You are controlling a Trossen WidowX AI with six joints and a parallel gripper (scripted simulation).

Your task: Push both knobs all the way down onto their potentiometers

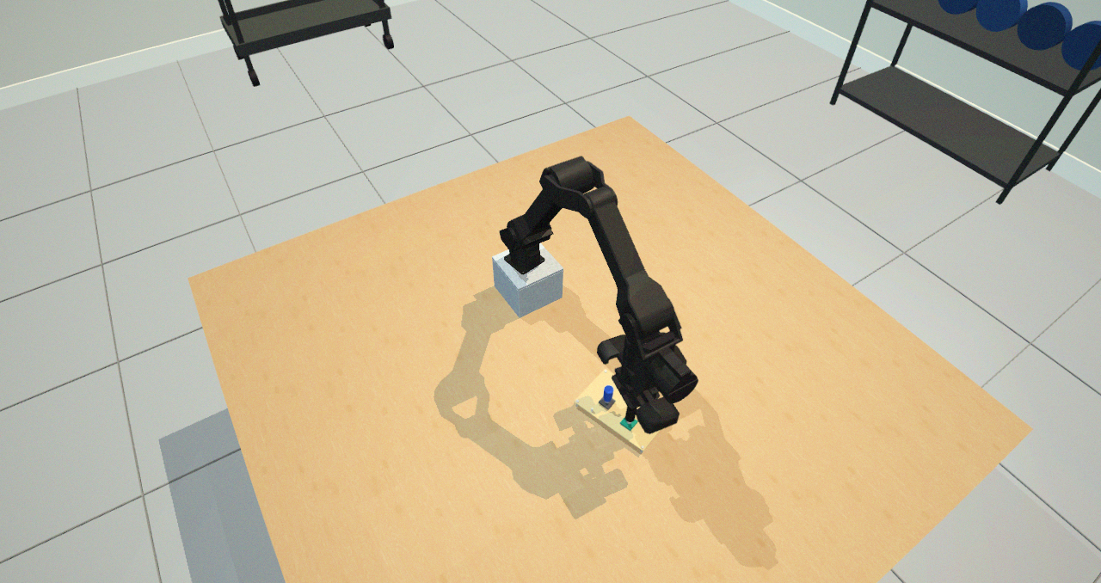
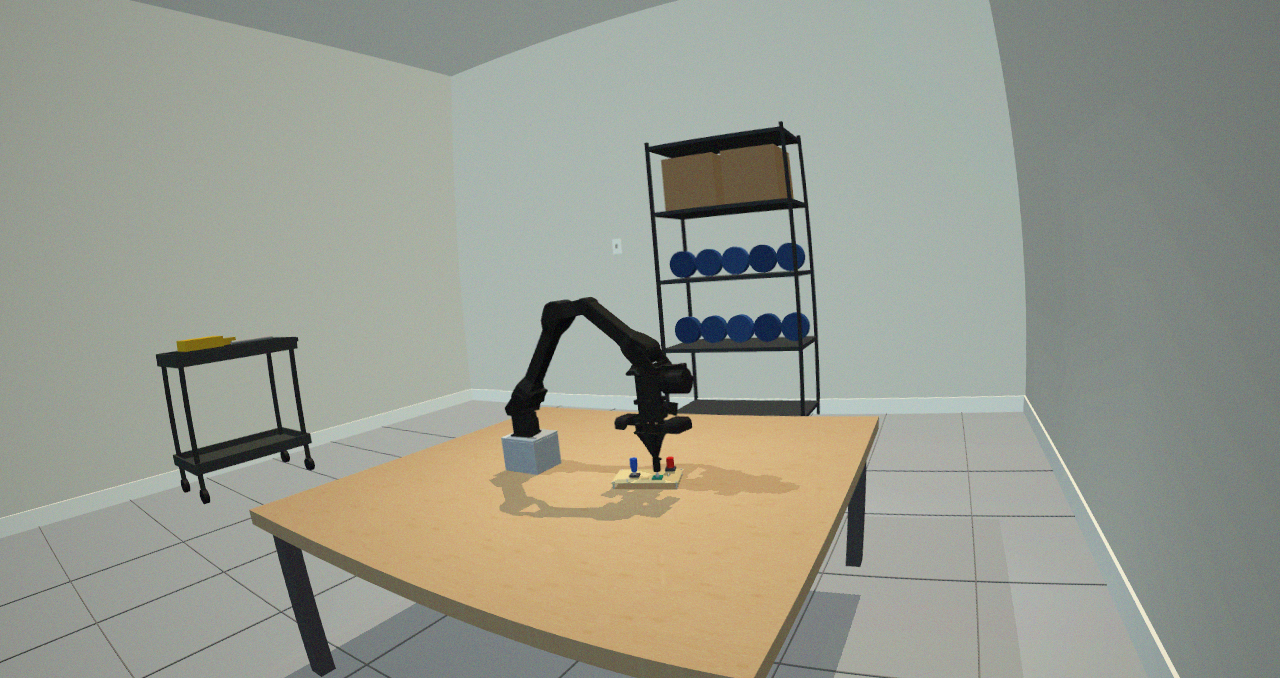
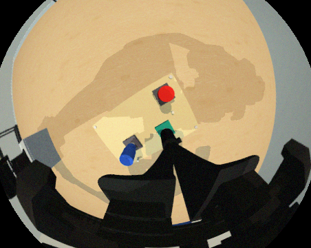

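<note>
My gripper tip is 60 mm past the blue knob and 20 mm above it.
</note>
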